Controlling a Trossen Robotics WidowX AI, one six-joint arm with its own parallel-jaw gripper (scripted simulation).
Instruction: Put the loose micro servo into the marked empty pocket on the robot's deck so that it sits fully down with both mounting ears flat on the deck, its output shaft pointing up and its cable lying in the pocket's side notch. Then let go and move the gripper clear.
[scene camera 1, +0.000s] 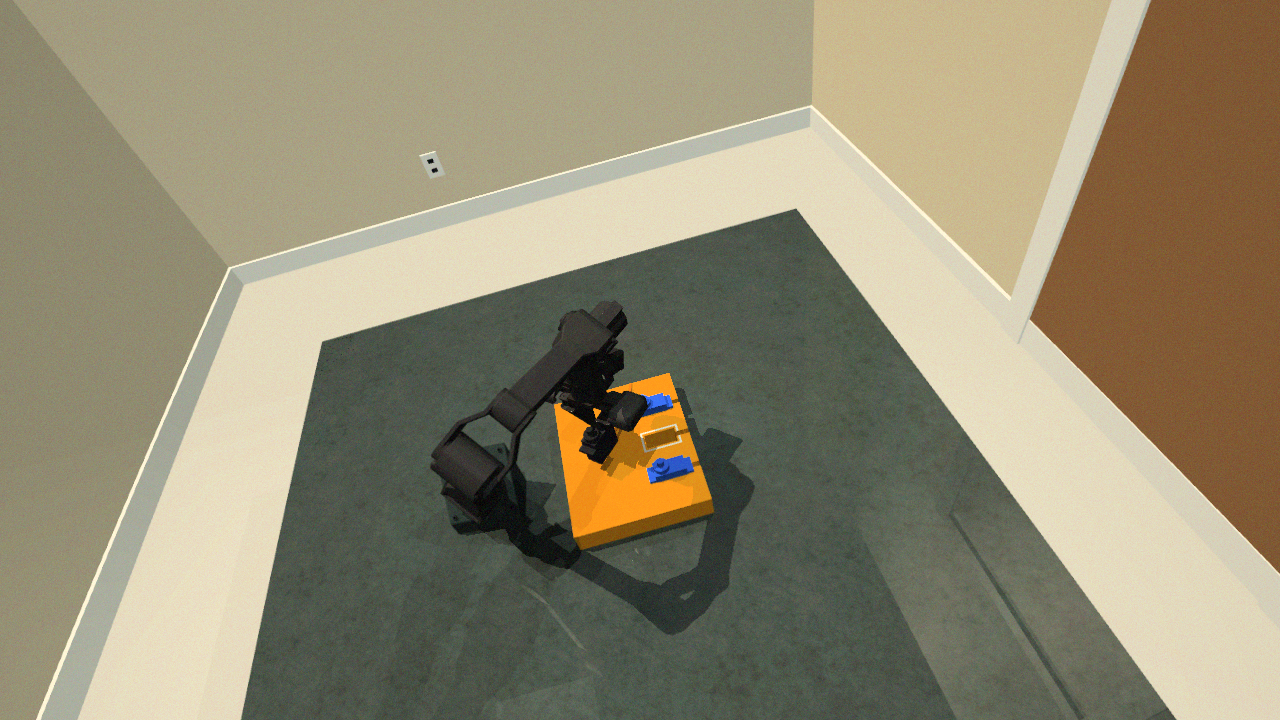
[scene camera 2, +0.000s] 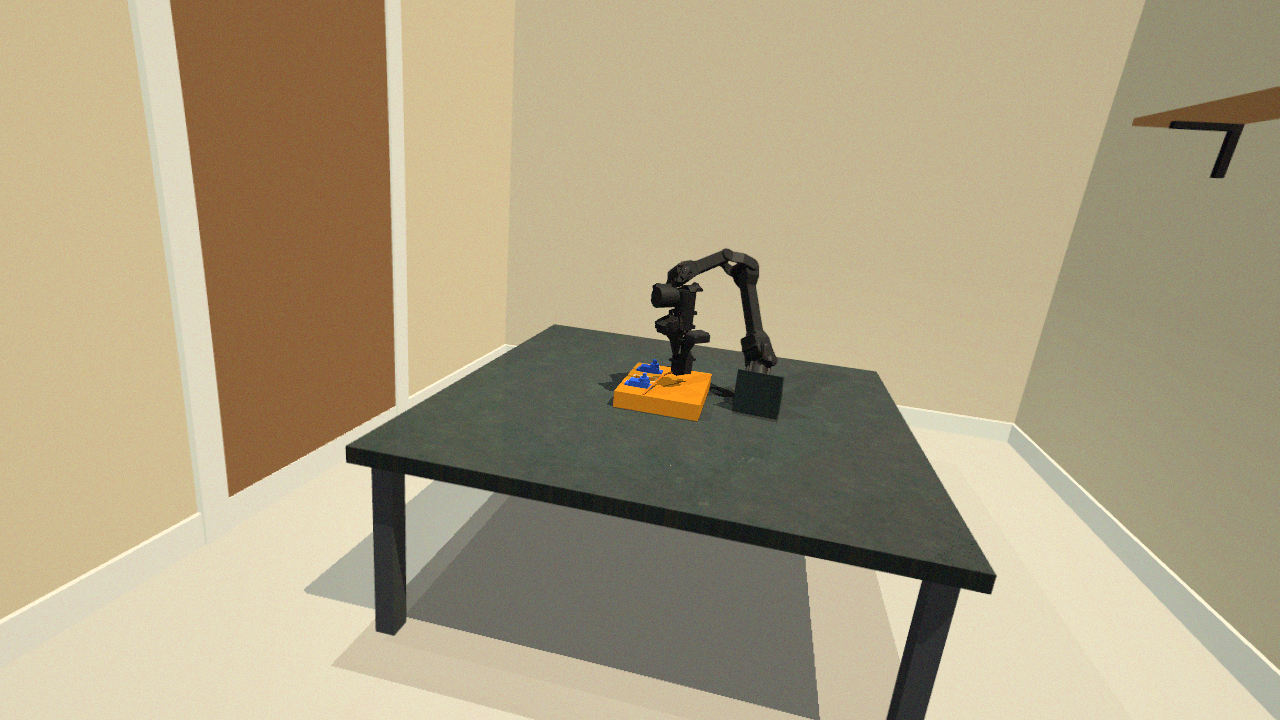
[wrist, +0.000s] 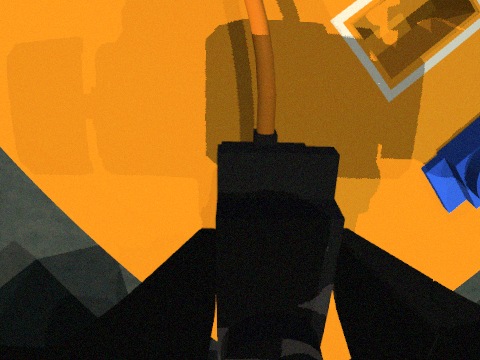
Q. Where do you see an orange deck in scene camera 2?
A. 683, 396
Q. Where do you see a micro servo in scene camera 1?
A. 597, 444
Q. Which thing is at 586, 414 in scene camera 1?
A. My gripper.
